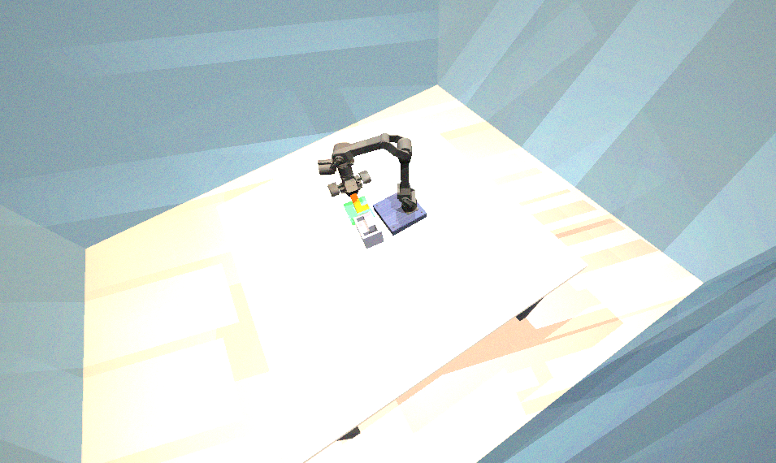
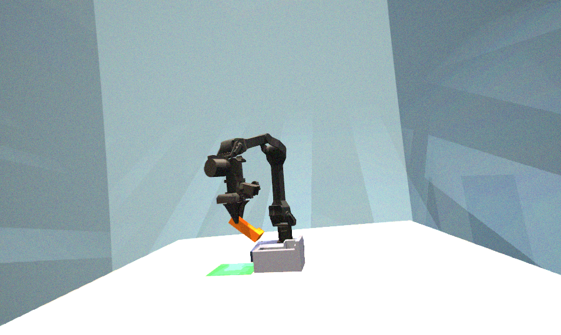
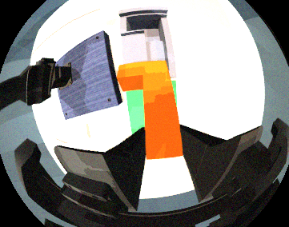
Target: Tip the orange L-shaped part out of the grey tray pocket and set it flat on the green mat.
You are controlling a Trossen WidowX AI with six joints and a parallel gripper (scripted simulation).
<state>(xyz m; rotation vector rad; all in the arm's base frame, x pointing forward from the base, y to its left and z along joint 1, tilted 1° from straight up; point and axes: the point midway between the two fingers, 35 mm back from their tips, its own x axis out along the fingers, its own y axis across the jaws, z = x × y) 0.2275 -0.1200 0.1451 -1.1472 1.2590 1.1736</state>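
My gripper tip is 160 mm above the green mat, 30 mm to the left of it and 10 mm past it. From my gripper tip the other things lie so: orange L-shaped part: 30 mm to the left, 30 mm below, 10 mm behind.
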